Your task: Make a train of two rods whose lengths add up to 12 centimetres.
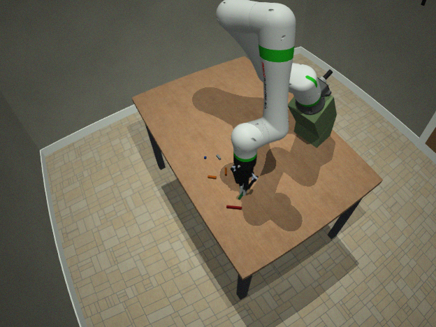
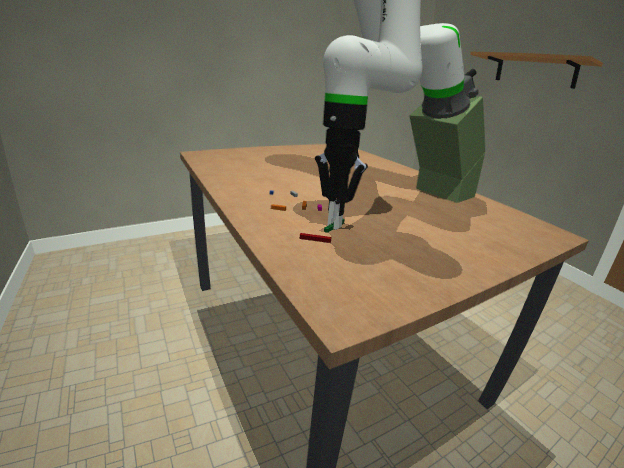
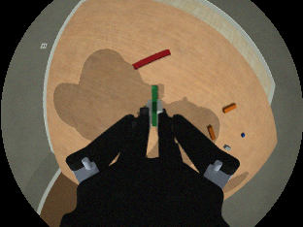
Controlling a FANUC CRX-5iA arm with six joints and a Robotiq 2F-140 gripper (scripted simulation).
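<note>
Right now the green rod is 3 cm below my hand. Round my hand: red rod: 8 cm ahead, 4 cm to the left, 3 cm below; grey rod: 25 cm to the right, 3 cm below, 3 cm behind; magenta rod: 12 cm to the right, 3 cm below, 3 cm behind.
</note>
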